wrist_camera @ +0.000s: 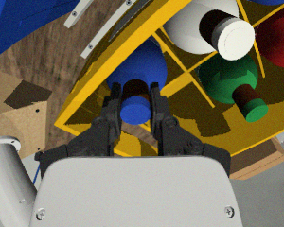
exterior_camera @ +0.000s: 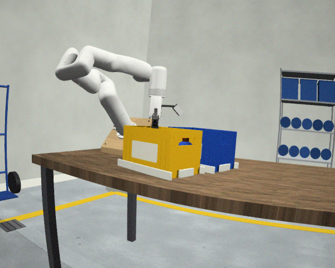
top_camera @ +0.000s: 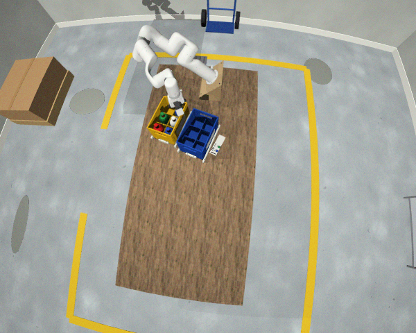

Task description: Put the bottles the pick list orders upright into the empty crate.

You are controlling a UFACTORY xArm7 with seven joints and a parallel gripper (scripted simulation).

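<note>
Right now the white-label bottle is 90 mm ahead of my hand, 20 mm to the right of it and 70 mm below it. Round my hand: green-label bottle (60 mm ahead, 110 mm to the right, 70 mm below); blue-label bottle (170 mm ahead, 50 mm to the right, 70 mm below); yellow crate (70 mm ahead, 70 mm to the right, 70 mm below).
</note>
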